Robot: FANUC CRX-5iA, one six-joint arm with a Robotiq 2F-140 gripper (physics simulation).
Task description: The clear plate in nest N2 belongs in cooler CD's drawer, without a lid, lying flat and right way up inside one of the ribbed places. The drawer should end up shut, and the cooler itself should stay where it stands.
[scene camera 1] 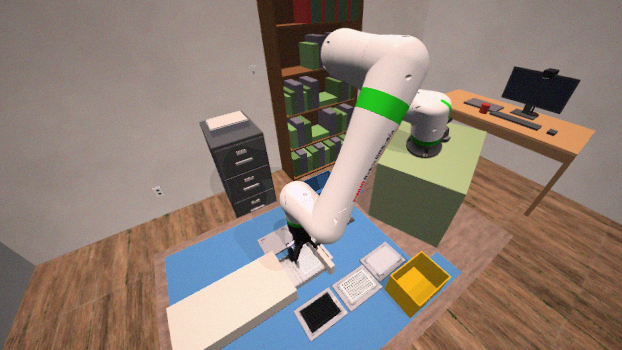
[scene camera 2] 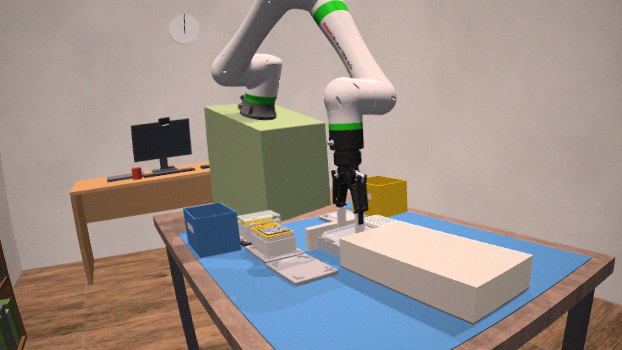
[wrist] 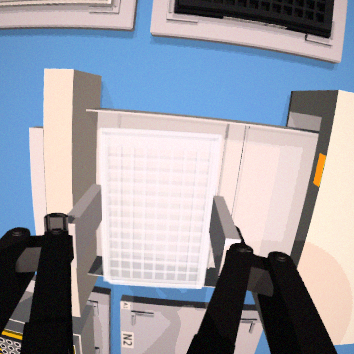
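Seen in the pictures: gripper, fingertip midpoint: [scene camera 1: 306, 260] [scene camera 2: 350, 232] [wrist: 156, 206]; arm's base at its link origin: [scene camera 1: 423, 145] [scene camera 2: 257, 115].
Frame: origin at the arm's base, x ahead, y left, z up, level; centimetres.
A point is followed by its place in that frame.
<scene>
The clear plate [wrist: 160, 165] {x 62.6, y 6.2, z -34.7 cm} [scene camera 1: 311, 261] {x 61.3, y 4.9, z -33.7 cm} lies level between the fingers, above the front part of cooler CD's open drawer [wrist: 265, 175] {x 71.6, y 6.0, z -38.2 cm}. In the wrist view its lower end reaches about the drawer's lower edge. I cannot tell whether it touches the drawer floor. My gripper [wrist: 156, 206] {x 62.8, y 3.1, z -34.3 cm} [scene camera 2: 350, 220] {x 62.8, y 3.1, z -34.3 cm} is shut on the plate's two long sides, one finger beside the drawer's front panel [wrist: 59, 125] {x 55.8, y 8.2, z -32.5 cm} [scene camera 2: 319, 237] {x 57.6, y -4.2, z -35.5 cm}. The cooler [scene camera 1: 225, 305] {x 97.3, y 6.2, z -31.2 cm} [scene camera 2: 435, 250] {x 97.3, y 4.7, z -31.2 cm} [wrist: 332, 230] {x 74.9, y 4.8, z -31.2 cm} is a long cream box at the drawer's back end. Nest N2 [wrist: 190, 320] {x 68.4, y -11.4, z -38.4 cm} [scene camera 2: 302, 267] {x 69.8, y -15.3, z -38.4 cm} is empty.
Nests with a black plate [scene camera 1: 320, 312] {x 67.7, y 22.9, z -37.1 cm}, a white plate [scene camera 1: 357, 286] {x 50.0, y 21.9, z -37.5 cm} and a pale flat piece [scene camera 1: 382, 260] {x 33.7, y 18.5, z -37.5 cm} stand in a row past the drawer. A yellow bin [scene camera 1: 417, 285] {x 28.4, y 34.0, z -39.2 cm} [scene camera 2: 387, 197] {x 40.6, y 31.8, z -32.4 cm} stands beyond them. Tip boxes [scene camera 2: 272, 242] {x 57.9, y -18.5, z -34.1 cm} and a blue bin [scene camera 2: 212, 232] {x 43.4, y -32.0, z -32.4 cm} stand beyond N2.
</scene>
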